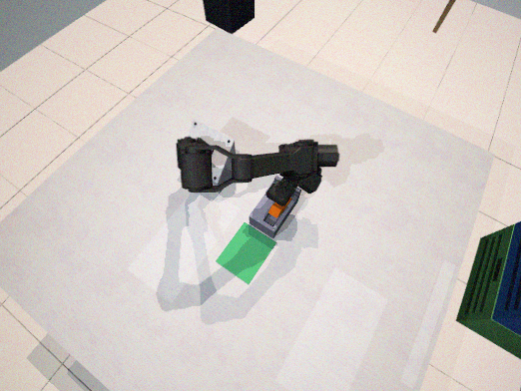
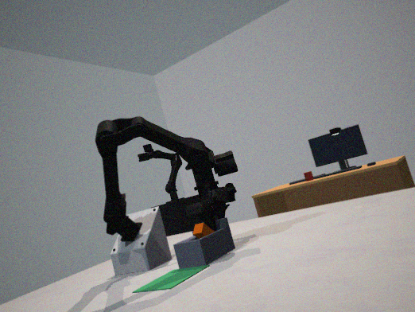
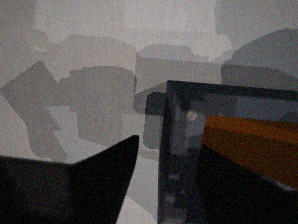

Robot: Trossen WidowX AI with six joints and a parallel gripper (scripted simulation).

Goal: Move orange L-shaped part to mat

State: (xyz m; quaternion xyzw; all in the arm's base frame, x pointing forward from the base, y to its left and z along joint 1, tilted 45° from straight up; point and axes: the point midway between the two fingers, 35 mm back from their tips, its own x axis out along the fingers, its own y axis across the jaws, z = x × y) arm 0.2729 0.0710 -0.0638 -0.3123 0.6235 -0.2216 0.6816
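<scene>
Right now my gripper tip is 50 mm to the left of the orange L-shaped part and 10 mm above it. Also, from my gripper tip: green mat 10 mm ahead, 230 mm to the right, 70 mm below.
</scene>
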